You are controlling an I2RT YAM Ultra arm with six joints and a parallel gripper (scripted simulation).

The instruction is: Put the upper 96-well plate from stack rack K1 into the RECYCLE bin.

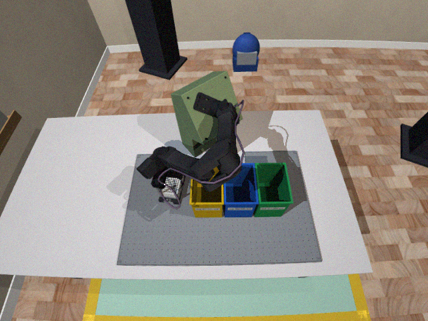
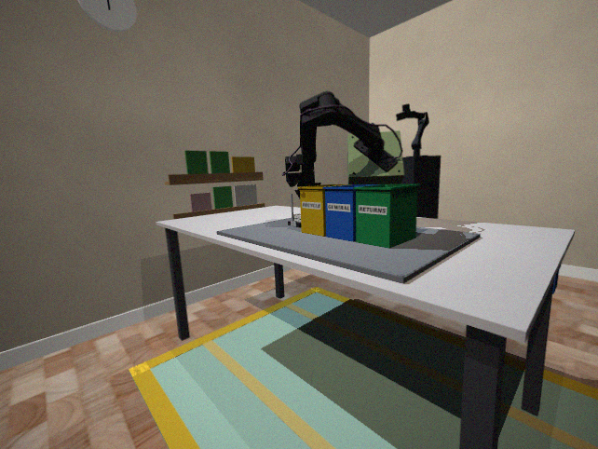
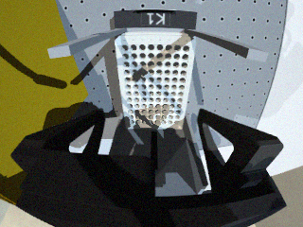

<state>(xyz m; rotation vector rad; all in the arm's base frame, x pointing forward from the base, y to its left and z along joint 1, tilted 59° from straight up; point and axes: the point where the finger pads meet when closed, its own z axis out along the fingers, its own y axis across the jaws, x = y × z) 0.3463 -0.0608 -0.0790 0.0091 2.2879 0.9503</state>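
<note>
Right now my hand is 5 cm above the white 96-well plate and 1 cm short of it. From my hand the other things lie so: blue bin 31 cm to the left, 6 cm behind, 1 cm below; green returns bin 43 cm to the left, 11 cm behind, 1 cm below; yellow recycle bin 19 cm to the left, 1 cm below.
</note>
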